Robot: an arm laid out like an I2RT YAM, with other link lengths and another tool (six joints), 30 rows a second.
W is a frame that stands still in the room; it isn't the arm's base.
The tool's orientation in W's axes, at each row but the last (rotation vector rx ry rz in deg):
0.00 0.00 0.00
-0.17 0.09 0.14
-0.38 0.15 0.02
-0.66 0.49 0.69
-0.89 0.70 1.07
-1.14 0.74 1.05
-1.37 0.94 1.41
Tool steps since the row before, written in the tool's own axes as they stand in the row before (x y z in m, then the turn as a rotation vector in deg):
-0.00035 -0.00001 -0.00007 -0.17 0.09 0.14
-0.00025 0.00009 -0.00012 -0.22 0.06 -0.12
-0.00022 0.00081 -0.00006 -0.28 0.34 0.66
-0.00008 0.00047 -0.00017 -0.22 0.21 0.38
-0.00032 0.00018 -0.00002 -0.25 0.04 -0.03
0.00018 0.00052 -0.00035 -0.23 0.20 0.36
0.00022 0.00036 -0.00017 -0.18 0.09 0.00
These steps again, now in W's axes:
-0.00035 -0.00001 -0.00007 -0.17 0.09 0.14
-0.00025 0.00009 -0.00012 -0.22 0.06 -0.12
-0.00022 0.00081 -0.00006 -0.28 0.34 0.66
-0.00009 0.00047 -0.00017 -0.22 0.21 0.38
-0.00032 0.00017 -0.00002 -0.25 0.03 -0.03
0.00017 0.00052 -0.00036 -0.23 0.20 0.36
0.00021 0.00036 -0.00018 -0.18 0.09 0.00

